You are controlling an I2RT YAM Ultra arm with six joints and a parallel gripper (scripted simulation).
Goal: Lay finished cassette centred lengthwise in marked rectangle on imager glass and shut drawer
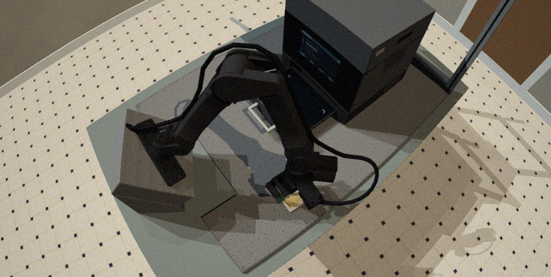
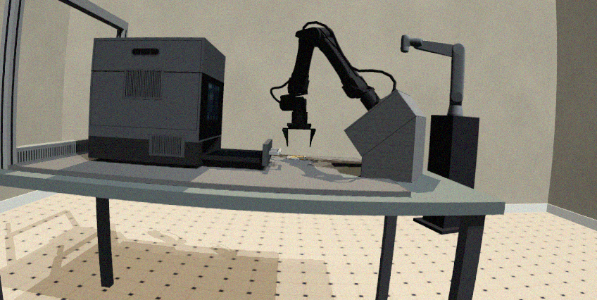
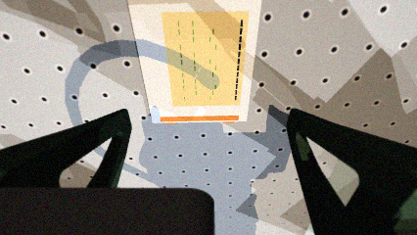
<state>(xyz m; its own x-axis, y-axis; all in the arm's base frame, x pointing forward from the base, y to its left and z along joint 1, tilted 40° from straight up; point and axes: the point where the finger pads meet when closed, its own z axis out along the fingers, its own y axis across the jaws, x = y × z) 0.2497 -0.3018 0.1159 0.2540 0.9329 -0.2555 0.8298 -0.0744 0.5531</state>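
The cassette lies 1 cm to the right of my hand and 6 cm below it. Also, from my hand: drawer 29 cm ahead, 19 cm to the left, 2 cm below.
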